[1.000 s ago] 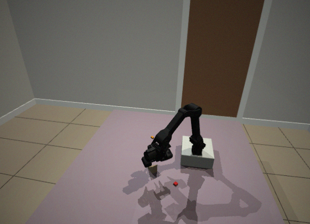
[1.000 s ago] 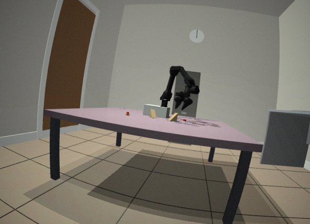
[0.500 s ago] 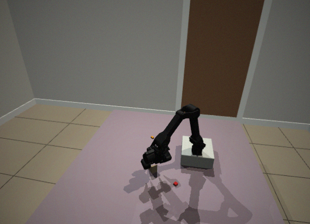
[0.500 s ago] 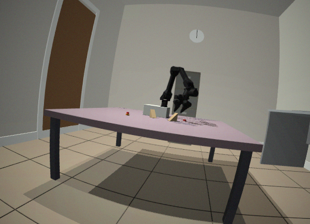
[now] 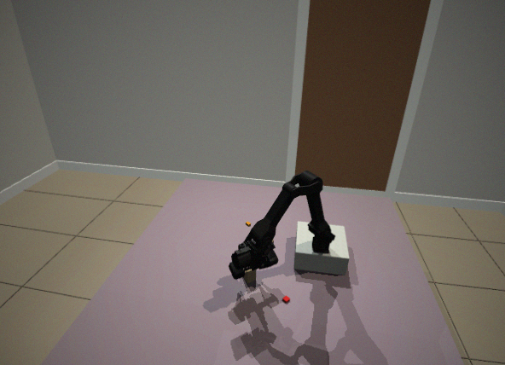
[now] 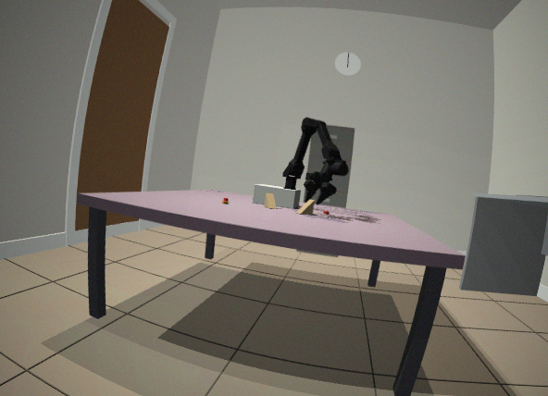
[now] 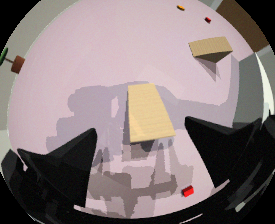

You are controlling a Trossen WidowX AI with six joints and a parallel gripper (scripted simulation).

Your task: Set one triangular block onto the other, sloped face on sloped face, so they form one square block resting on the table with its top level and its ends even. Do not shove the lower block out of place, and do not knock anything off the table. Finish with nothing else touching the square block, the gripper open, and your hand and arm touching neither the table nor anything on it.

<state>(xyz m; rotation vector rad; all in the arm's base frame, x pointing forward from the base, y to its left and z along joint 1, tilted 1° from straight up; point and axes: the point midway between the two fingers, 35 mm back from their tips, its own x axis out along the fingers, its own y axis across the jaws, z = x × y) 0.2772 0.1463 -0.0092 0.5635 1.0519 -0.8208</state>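
Now: gripper tip 10 mm to the left of the triangular block and 30 mm above it. From my gripper tip the other things lie so: orange cube (50 mm ahead, 380 mm to the right, 40 mm below).
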